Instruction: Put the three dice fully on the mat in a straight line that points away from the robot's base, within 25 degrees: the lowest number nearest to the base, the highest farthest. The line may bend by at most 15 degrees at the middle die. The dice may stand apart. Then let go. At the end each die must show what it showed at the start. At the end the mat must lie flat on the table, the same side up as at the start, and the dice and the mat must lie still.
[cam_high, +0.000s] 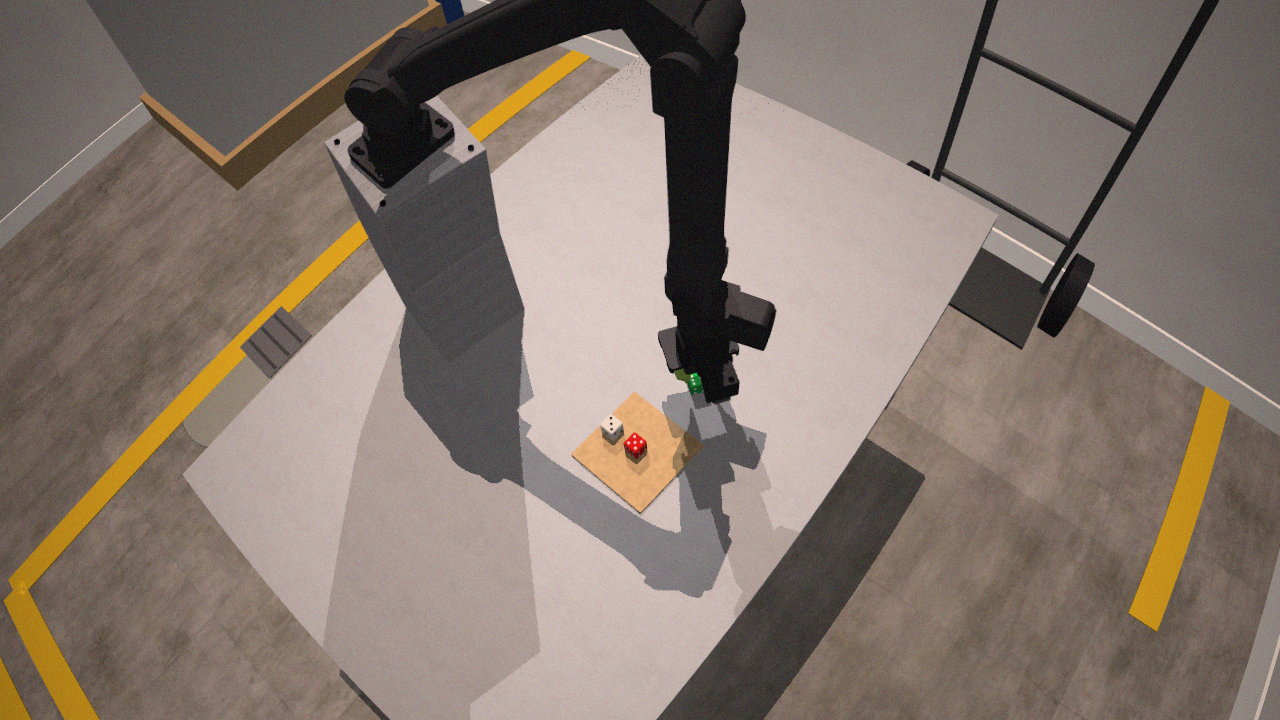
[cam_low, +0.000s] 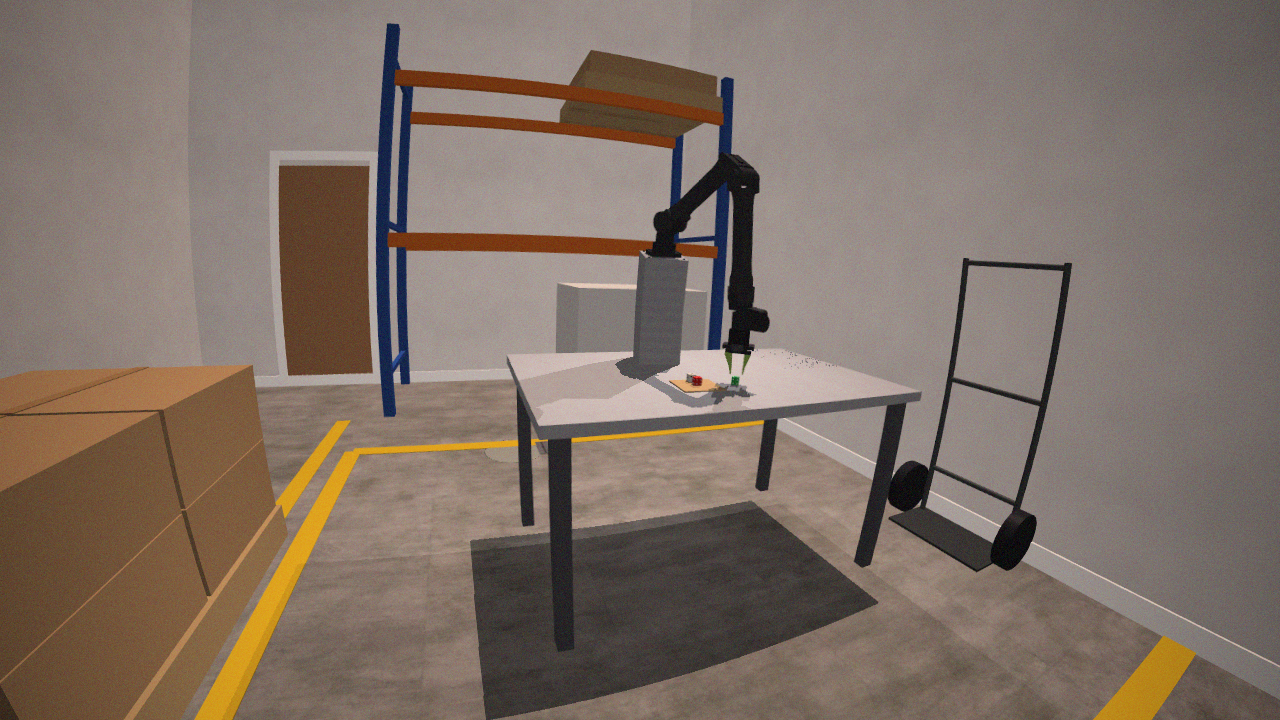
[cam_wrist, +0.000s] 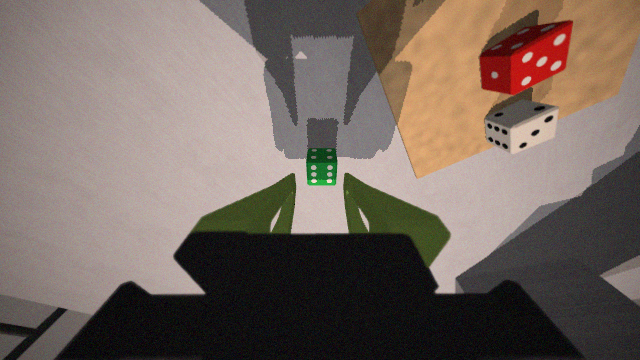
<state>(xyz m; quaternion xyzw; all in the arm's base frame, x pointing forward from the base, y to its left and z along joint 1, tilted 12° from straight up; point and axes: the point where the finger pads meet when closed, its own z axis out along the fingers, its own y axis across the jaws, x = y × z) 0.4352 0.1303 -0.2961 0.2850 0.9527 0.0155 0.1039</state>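
The green die is 3 cm below my hand. From my hand the other things lie so: red die: 14 cm to the right, 3 cm below; then tan mat: 14 cm to the right, 4 cm below; then white die: 14 cm to the right, 5 cm behind, 3 cm below.
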